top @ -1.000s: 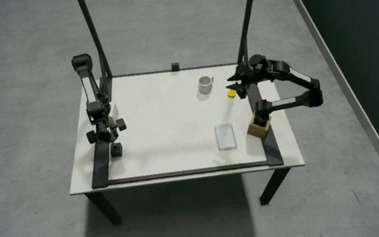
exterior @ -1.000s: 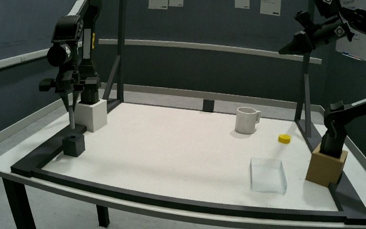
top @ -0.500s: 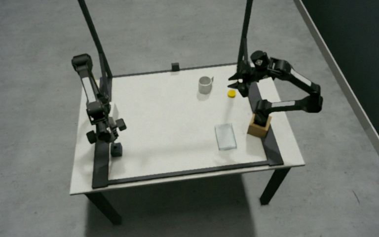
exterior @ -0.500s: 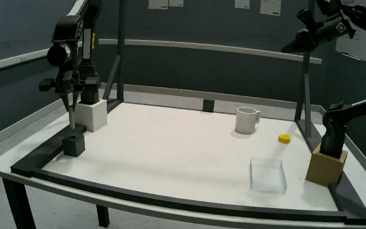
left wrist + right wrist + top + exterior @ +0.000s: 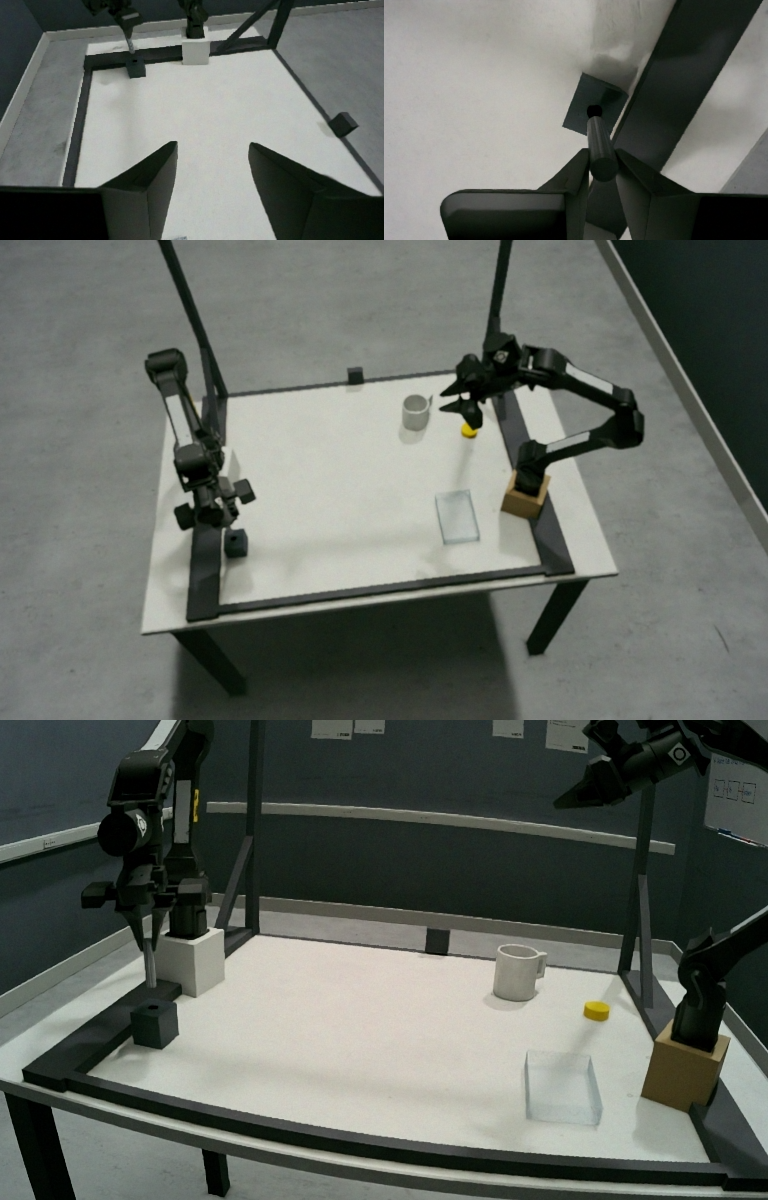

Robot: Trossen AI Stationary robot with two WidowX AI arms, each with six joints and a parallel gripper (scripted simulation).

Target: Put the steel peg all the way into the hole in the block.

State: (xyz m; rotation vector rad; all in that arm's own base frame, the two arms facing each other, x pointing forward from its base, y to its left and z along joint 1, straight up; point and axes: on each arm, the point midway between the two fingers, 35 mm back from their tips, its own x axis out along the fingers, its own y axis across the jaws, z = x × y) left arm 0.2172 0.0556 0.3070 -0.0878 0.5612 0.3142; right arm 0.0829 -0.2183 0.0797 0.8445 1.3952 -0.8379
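Now: the steel peg 50 mm below my right hand. Round my right hand: white mug: 480 mm behind, 450 mm to the left, 140 mm below; clear box: 140 mm behind, 590 mm to the left, 170 mm below; dark block: 140 mm below.
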